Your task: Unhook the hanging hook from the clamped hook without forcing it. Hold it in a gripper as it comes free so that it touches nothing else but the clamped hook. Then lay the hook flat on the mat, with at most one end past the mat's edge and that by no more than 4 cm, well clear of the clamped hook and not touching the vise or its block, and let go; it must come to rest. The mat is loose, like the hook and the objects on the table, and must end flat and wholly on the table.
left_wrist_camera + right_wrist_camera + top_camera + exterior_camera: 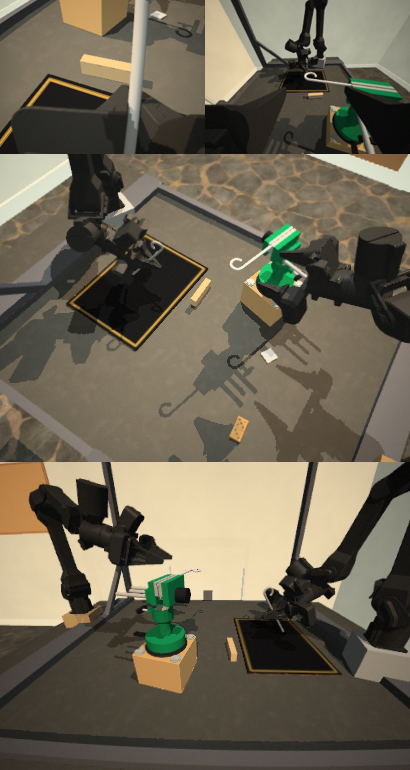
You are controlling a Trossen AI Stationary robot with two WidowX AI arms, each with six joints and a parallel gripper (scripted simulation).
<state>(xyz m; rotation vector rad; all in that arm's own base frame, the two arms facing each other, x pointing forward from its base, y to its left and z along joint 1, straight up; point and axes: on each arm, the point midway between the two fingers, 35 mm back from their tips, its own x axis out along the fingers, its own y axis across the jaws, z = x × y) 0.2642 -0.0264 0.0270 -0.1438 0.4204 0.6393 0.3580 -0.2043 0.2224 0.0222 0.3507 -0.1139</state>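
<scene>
My left hand is 11 cm above the black mat, 2 cm to the right of it and 2 cm past it. Also, from my left hand: wooden bar 11 cm to the right, 10 cm below, 8 cm ahead; then vise block 24 cm to the right, 21 cm ahead, 7 cm below.
</scene>
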